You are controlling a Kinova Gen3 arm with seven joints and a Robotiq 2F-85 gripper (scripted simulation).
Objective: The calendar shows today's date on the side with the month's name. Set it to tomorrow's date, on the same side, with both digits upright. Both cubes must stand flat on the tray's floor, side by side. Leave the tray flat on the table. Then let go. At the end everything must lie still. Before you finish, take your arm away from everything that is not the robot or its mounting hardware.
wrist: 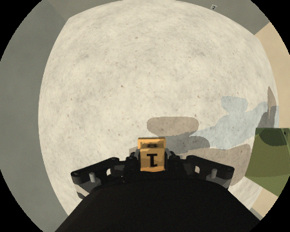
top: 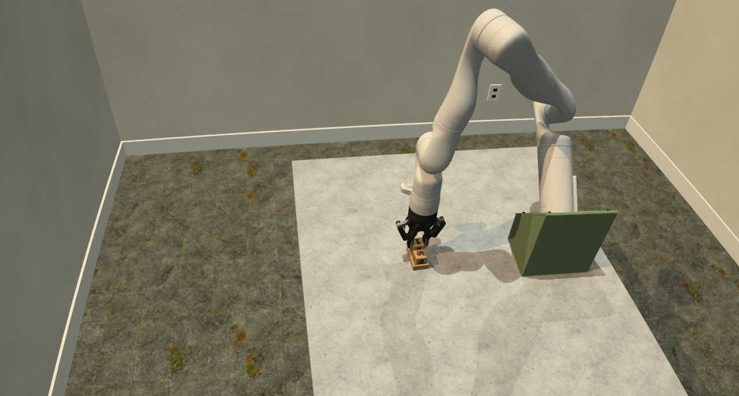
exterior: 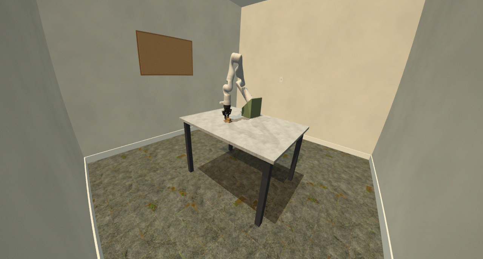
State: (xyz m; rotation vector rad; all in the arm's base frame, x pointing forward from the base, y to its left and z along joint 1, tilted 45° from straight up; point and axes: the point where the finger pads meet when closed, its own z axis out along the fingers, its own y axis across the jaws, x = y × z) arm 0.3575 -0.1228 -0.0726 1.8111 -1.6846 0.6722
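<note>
Right now the wooden tray is 2 cm to the left of my hand and 4 cm below it.
</note>
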